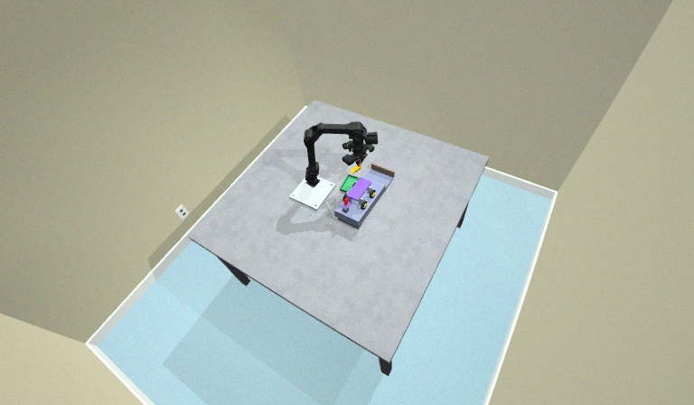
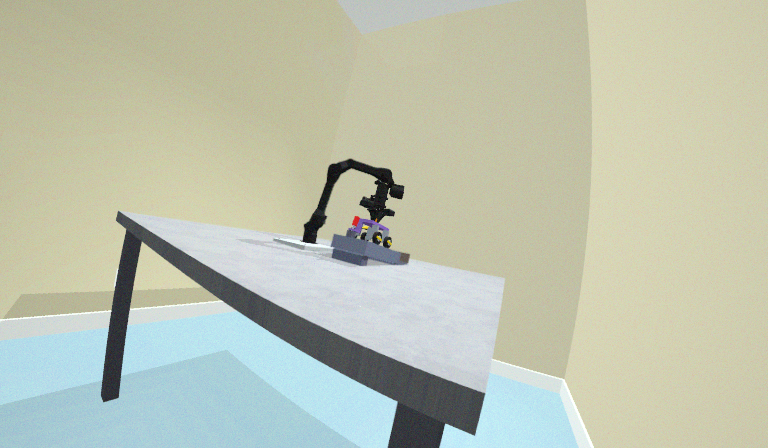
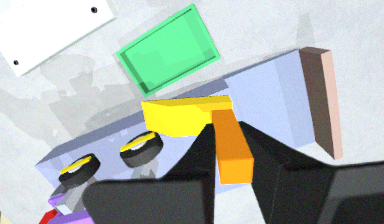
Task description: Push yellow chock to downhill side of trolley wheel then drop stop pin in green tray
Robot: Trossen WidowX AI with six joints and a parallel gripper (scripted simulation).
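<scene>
Right now my gripper tip is 240 mm to the left of the stop pin, 100 mm short of it and 20 mm above it. Round my gripper tip: purple trolley 140 mm to the right, 110 mm ahead, 40 mm below; yellow chock 20 mm to the right, 10 mm below; green tray 160 mm below, 60 mm to the right, 40 mm behind.
</scene>
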